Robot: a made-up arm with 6 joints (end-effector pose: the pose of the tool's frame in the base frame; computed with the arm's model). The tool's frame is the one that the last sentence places. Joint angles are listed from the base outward.
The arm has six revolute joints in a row. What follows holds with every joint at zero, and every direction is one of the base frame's. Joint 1 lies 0.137 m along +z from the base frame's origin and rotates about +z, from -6.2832 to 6.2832 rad. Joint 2 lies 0.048 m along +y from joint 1 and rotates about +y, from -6.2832 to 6.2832 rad. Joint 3 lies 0.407 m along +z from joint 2 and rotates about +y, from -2.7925 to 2.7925 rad. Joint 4 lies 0.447 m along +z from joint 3 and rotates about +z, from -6.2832 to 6.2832 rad. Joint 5 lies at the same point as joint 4 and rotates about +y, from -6.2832 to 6.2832 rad. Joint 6 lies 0.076 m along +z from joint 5 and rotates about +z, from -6.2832 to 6.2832 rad. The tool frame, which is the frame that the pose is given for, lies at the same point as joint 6; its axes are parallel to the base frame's.
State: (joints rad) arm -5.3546 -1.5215 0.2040 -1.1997 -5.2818 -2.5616
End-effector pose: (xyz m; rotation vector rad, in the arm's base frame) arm -0.5136 -0.7061 0.3018 0.0970 1.3501 -1.8994
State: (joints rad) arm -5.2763 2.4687 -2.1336 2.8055 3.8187 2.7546
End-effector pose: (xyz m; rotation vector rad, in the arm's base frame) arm 0.1991 0.3753 0.1701 -1.4416 2.3647 -0.0734
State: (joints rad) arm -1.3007 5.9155 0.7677 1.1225 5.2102 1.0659
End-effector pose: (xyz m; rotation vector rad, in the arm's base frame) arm -0.0077 -0.0179 0.9732 -0.2615 -0.9231 0.6300
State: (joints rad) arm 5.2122 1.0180 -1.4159 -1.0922 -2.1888 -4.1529
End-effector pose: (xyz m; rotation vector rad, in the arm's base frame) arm 0.1690 -0.0945 0.7111 -2.0806 1.1045 -0.4163
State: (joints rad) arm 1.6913 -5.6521 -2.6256 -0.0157 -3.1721 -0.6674
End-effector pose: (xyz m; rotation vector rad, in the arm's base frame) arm -0.0357 -0.1041 0.3152 -1.0720 0.4528 0.9252
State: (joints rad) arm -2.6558 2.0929 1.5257 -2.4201 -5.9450 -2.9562
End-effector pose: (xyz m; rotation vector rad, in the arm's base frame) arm -0.1016 -0.0891 -0.5355 -2.7853 0.5183 -0.0436
